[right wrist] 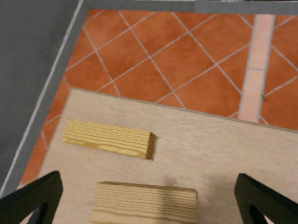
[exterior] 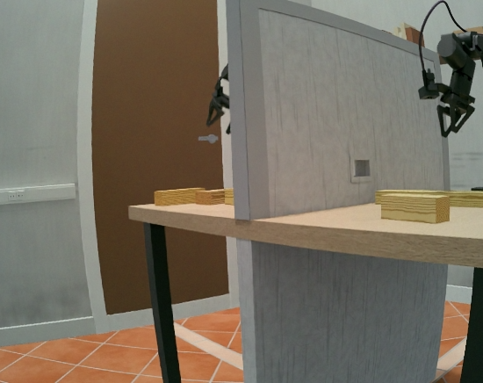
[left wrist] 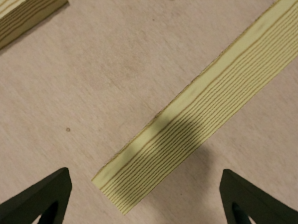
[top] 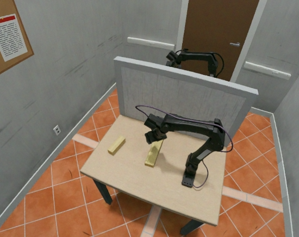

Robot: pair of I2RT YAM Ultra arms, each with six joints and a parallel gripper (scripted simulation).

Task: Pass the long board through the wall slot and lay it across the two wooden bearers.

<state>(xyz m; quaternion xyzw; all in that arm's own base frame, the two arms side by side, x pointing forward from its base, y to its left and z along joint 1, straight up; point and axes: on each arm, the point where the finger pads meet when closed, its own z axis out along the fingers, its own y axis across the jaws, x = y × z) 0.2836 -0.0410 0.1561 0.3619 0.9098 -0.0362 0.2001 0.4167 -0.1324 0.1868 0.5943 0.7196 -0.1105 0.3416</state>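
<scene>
The long board is 1 cm behind my left hand, 7 cm to the right of it and 16 cm below it. Round my left hand: wooden offcut 25 cm ahead, 5 cm to the left, 15 cm below.
</scene>
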